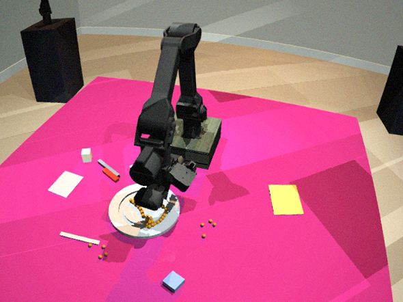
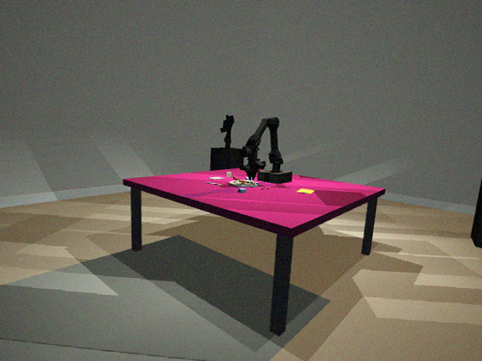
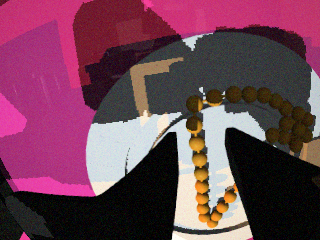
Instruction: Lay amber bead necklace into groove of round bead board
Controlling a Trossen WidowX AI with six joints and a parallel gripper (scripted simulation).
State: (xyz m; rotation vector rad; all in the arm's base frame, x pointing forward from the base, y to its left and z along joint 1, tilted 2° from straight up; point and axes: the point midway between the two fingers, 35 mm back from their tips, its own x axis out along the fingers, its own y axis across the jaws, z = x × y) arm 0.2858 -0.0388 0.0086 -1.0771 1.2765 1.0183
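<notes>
The round bead board is 10 mm ahead of my gripper tip, 50 mm to the right of it and 20 mm below it. From my gripper tip the other things lie so: white block: 140 mm behind, 110 mm to the right, 20 mm below; blue block: 220 mm ahead, 70 mm to the left, 30 mm below; red-handled tool: 120 mm behind, 200 mm to the right, 30 mm below.
</notes>
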